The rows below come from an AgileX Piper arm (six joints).
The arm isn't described. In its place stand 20 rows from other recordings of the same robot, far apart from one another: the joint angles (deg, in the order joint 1, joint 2, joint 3, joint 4, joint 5, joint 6), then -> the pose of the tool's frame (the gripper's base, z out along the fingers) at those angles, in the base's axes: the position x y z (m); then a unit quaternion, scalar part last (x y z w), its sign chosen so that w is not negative.
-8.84, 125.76, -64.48, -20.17, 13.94, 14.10 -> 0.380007, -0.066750, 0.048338, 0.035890, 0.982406, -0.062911, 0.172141
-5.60, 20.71, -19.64, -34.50, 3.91, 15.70 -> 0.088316, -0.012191, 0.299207, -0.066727, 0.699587, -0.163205, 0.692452
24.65, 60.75, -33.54, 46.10, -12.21, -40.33 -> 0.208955, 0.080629, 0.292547, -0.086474, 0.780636, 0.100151, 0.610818
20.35, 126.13, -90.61, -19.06, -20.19, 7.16 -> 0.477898, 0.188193, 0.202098, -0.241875, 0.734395, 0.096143, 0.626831
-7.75, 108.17, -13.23, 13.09, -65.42, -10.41 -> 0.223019, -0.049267, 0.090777, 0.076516, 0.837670, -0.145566, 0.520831
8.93, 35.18, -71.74, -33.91, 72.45, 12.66 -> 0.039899, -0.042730, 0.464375, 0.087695, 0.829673, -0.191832, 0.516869
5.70, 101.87, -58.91, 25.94, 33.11, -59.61 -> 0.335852, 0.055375, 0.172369, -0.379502, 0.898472, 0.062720, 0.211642
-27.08, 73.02, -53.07, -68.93, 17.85, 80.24 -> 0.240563, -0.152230, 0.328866, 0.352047, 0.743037, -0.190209, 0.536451
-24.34, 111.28, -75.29, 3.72, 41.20, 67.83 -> 0.359341, -0.158282, 0.175323, 0.725754, 0.669876, 0.080436, 0.134452
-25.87, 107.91, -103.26, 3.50, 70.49, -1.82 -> 0.366798, -0.172051, 0.317911, 0.210095, 0.961902, -0.012001, 0.174532
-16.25, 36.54, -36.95, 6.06, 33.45, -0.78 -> 0.120481, -0.029601, 0.325171, 0.137841, 0.845304, -0.028951, 0.515387
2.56, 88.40, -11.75, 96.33, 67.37, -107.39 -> 0.146442, 0.090113, 0.144965, -0.183509, 0.795562, 0.528394, 0.232820
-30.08, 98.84, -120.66, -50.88, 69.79, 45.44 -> 0.267741, -0.231644, 0.494950, 0.526632, 0.639489, -0.376858, 0.414356
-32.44, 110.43, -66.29, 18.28, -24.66, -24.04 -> 0.356523, -0.240717, 0.208674, 0.211466, 0.767137, -0.254342, 0.549631
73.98, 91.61, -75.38, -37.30, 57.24, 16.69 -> 0.136528, 0.307466, 0.307619, -0.551336, 0.759476, -0.082585, 0.335269
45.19, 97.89, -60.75, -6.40, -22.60, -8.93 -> 0.272550, 0.279894, 0.267360, -0.394159, 0.654639, 0.184588, 0.618073
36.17, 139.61, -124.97, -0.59, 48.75, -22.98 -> 0.435289, 0.317361, 0.178750, -0.476825, 0.835735, 0.026659, 0.271062
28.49, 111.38, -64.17, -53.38, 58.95, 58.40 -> 0.331235, 0.108577, 0.153715, -0.029454, 0.928255, -0.321457, 0.184770
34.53, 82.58, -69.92, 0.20, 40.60, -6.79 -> 0.258437, 0.178069, 0.328467, -0.328897, 0.874604, 0.086881, 0.345465
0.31, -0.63, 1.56, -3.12, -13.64, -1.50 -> 0.052435, 0.001452, 0.225864, -0.030100, 0.589236, -0.025958, 0.806983
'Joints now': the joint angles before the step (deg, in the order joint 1, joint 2, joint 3, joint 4, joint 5, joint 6). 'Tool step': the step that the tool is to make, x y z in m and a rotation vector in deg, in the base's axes. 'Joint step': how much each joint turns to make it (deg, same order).
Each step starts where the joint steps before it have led.
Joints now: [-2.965 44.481 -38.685 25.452 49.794 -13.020]
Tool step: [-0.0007 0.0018 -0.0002 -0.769 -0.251 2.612]
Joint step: [-0.010 0.068 -0.001 1.291 0.828 -3.256]
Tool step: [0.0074 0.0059 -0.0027 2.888 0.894 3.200]
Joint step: [0.034 2.409 -0.007 5.584 0.428 -4.529]
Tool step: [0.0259 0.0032 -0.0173 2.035 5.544 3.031]
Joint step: [-0.034 8.362 -0.359 4.604 -0.089 -5.178]
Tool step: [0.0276 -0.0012 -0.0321 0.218 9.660 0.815]
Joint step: [0.009 10.636 -0.231 0.316 -0.178 -1.291]
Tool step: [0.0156 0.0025 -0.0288 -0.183 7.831 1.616]
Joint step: [1.009 8.140 -0.050 -0.386 -0.025 -0.546]
